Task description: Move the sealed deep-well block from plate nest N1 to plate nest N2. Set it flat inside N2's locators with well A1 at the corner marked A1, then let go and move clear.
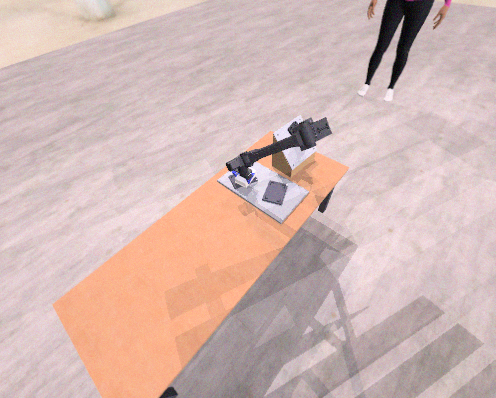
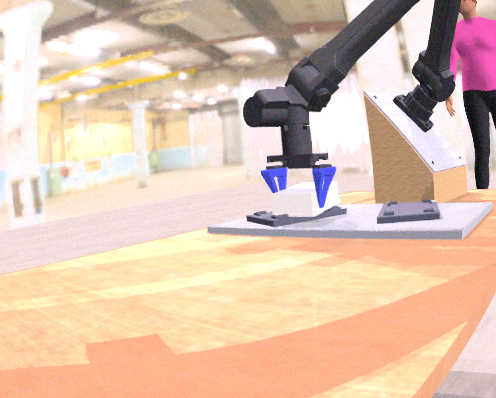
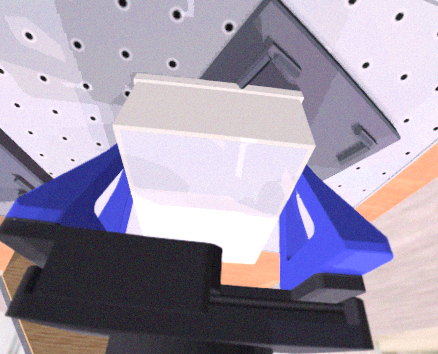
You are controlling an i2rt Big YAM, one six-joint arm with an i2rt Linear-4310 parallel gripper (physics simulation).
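Frame: origin at the arm's base, x ahead, y left, z up, level; metres.
Where they show: gripper, fingertip midpoint: (image 1: 243,180) (image 2: 301,207) (image 3: 213,144); arm's base at its link origin: (image 2: 412,114).
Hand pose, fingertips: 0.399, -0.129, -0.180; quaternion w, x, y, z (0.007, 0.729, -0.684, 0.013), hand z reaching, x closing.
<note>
Things, the pixels of their centre, and the offset from my fingertips, as dx, dy, dz. "pt": a spot on its surface instead. Level surfaces: height alone.
- sealed deep-well block at the middle of its body: (image 3: 208,190) (image 2: 307,198) (image 1: 245,176) -0.028, -0.001, +0.014
- left dark plate nest at a spot on its surface: (image 2: 262,217) (image 1: 232,181) pt +0.044, -0.059, -0.011
- grey perforated base plate at the middle of its body: (image 3: 72,144) (image 2: 363,218) (image 1: 261,186) -0.049, +0.108, -0.029
- orange table at its surface level: dz -0.036
The sealed deep-well block (image 1: 242,181) (image 2: 295,201) (image 3: 214,140) is a white box with a clear film top. My gripper (image 1: 243,177) (image 2: 298,197) (image 3: 213,144), with blue fingers, is shut on its two sides from above. The block sits low on the left dark plate nest (image 1: 233,182) (image 2: 262,217) (image 3: 323,105), at or just above the nest's surface; I cannot tell whether it touches. The other dark plate nest (image 1: 275,192) (image 2: 407,212) lies empty to the right on the same base. No A1 mark can be read.
Both nests sit on a grey perforated base plate (image 1: 290,205) (image 2: 325,227) (image 3: 95,35) on the orange table (image 1: 167,257) (image 2: 246,296). The arm's wooden wedge pedestal (image 1: 286,163) (image 2: 396,166) stands behind the plate. A person (image 1: 396,39) stands on the floor beyond.
</note>
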